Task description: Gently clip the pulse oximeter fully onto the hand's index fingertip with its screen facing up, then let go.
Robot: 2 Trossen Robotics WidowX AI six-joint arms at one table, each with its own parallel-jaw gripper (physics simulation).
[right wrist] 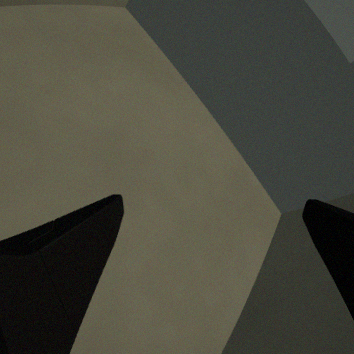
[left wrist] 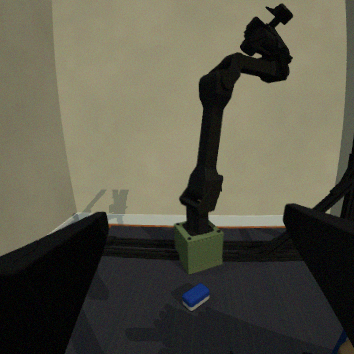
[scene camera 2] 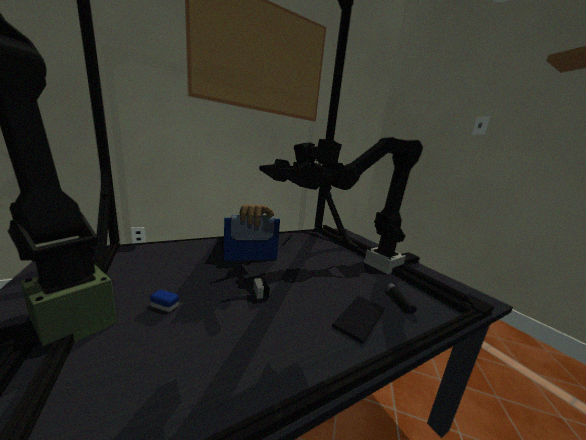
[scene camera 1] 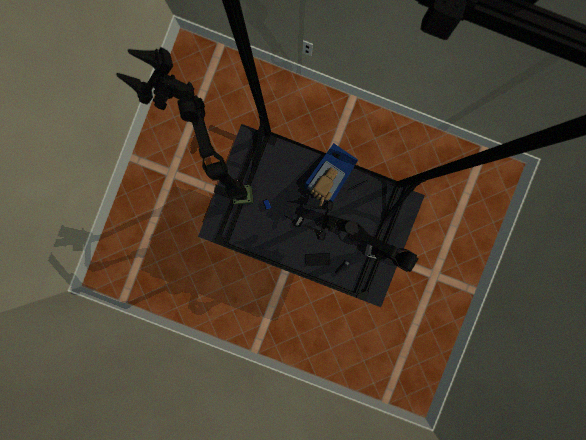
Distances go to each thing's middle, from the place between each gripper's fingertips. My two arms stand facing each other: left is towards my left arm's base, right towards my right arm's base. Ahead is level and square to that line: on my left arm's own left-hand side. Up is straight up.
Scene:
The blue stand (scene camera 2: pixel 234 250) is 11 cm behind my right hand, 74 cm to the left of it and 70 cm below it.
I see my left gripper 30 cm past the blue stand, 28 cm above it and 5 cm to the right of it.

